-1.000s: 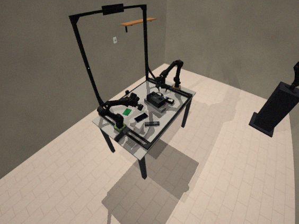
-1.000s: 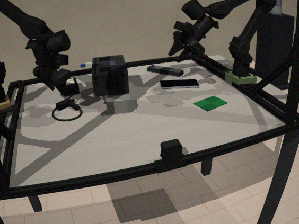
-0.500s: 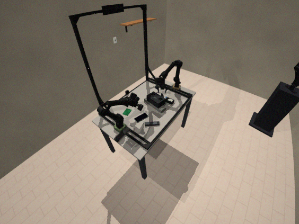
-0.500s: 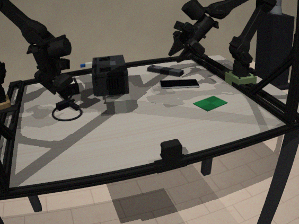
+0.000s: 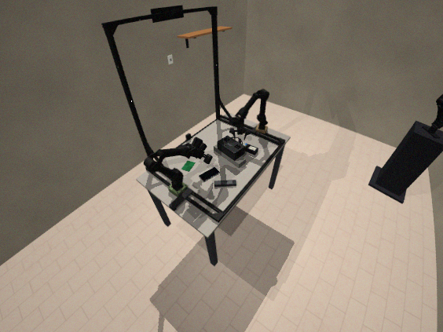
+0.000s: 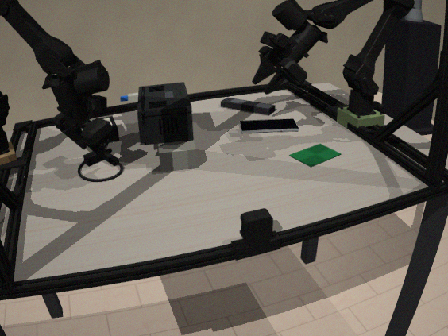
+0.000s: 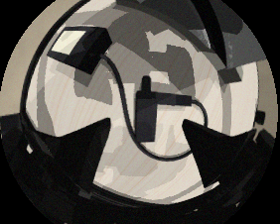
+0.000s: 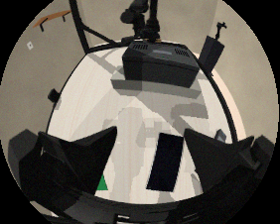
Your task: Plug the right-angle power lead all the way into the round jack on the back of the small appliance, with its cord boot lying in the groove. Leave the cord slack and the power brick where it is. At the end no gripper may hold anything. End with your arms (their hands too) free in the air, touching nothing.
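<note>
Right now my left hand is 5 cm above the right-angle plug, 3 cm to the left of it and 1 cm short of it. From my left hand the other things lie so: green card (52 cm to the right, 9 cm behind, 6 cm below); then black remote (42 cm to the right, 27 cm ahead, 4 cm below); then grey block (21 cm to the right, 7 cm ahead, 4 cm below).
</note>
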